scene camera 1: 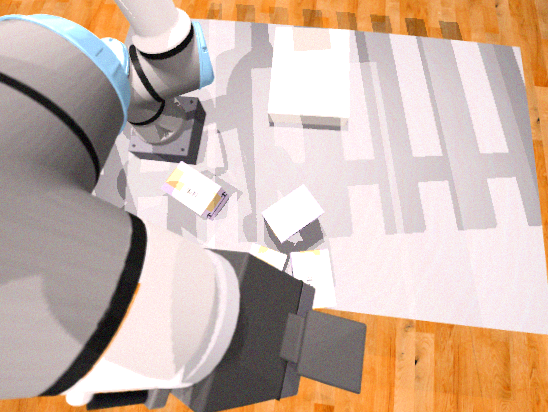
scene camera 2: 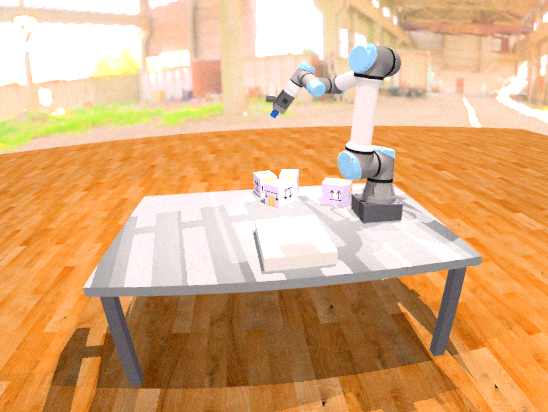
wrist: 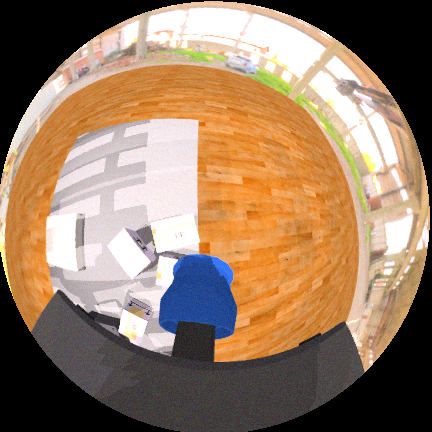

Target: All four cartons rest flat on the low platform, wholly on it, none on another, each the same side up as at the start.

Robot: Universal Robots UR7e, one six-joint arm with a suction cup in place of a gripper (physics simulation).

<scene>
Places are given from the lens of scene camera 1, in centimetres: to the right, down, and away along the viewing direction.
low white platform (scene camera 1: 309, 84): 11, -37, 70
</scene>
